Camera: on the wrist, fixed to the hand. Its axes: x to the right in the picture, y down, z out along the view.
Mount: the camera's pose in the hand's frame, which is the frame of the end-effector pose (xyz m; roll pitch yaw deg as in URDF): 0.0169 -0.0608 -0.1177 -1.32 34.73 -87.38
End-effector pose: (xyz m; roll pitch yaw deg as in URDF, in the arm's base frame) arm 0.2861 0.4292 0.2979 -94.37 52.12 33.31
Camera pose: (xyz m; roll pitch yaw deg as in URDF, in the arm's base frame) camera 0.4026 0.3709 0.3273 -71.80 -29.98 -2.39
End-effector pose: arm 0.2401 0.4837 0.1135 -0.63 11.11 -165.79
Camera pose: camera 0.2306 0.5454 -0.0046 -14.76 33.87 99.29
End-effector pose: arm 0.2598 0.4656 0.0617 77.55 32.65 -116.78
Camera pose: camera 0.3649 0.4478 -0.0188 -124.89 53.00 24.14
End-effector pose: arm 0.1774 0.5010 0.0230 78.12 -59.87 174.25
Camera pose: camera 0.0866 0.4070 -0.0044 99.67 25.45 -160.27
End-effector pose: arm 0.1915 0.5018 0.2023 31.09 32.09 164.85
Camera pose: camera 0.2432 0.4788 0.0813 -58.18 52.42 26.95
